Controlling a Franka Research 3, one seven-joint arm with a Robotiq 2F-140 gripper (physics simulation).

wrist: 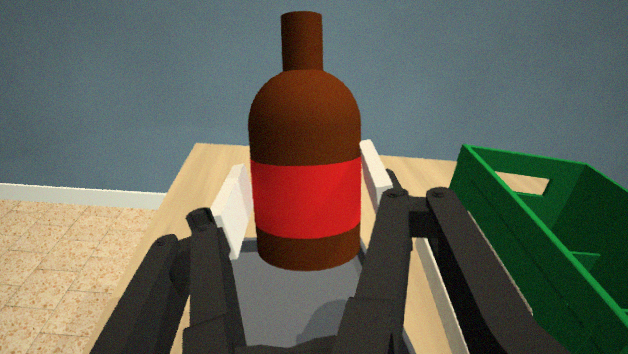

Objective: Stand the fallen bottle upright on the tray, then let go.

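Observation:
A brown bottle [305, 120] with a red label band stands upright in the middle of the wrist view, neck up. My gripper [304, 171] is shut on the bottle, with one white fingertip pad on each side at the height of the label. The grey tray [272, 305] lies below and behind the bottle's base, and a shadow falls on it. Whether the bottle's base touches the tray cannot be told from this view. Parts of the tray are hidden by the gripper's dark fingers.
A green crate [540, 250] with inner dividers and a handle slot stands on the right. A thin white strip [442, 295] lies between the tray and the crate. The wooden table [200, 165] ends at the left above a tiled floor [55, 260]. A blue-grey wall is behind.

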